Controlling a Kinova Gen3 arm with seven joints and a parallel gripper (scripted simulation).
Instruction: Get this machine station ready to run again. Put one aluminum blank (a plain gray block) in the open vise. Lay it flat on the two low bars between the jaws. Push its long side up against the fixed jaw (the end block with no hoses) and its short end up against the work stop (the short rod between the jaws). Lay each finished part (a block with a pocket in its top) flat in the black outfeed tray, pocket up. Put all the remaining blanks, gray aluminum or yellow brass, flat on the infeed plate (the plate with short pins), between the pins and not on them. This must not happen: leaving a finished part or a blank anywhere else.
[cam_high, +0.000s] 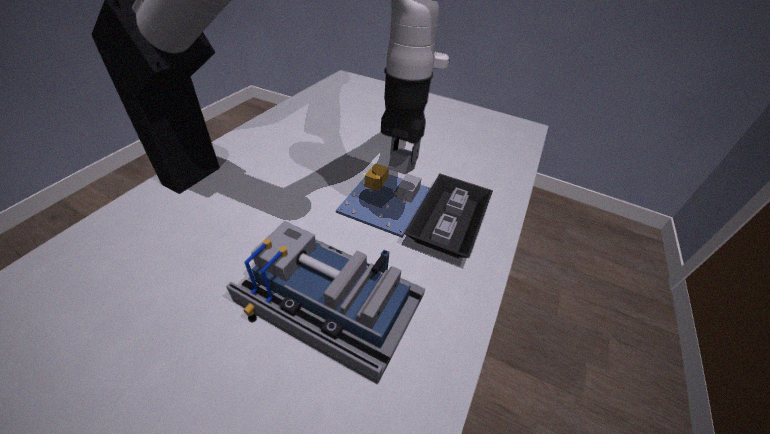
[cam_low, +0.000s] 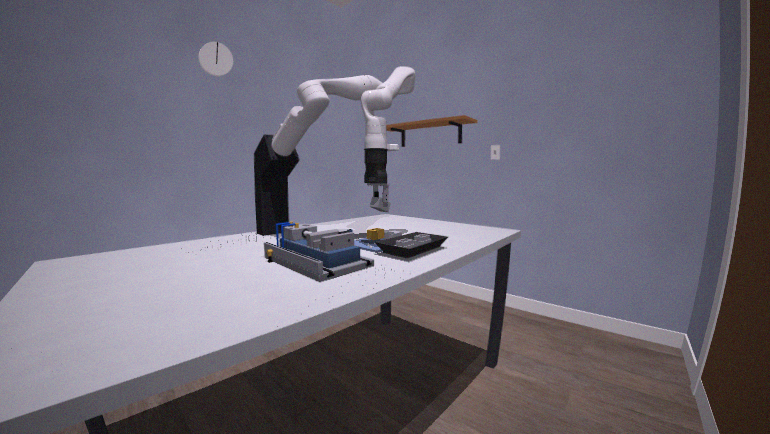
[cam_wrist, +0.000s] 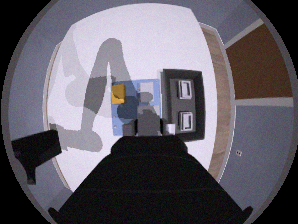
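Right now the gray aluminum blank is 30 mm below my hand. Also, from my hand: black outfeed tray (170 mm below, 120 mm ahead, 20 mm to the left); infeed plate (180 mm below, 40 mm to the left, 40 mm behind); yellow brass blank (150 mm below, 90 mm to the left, 80 mm behind).
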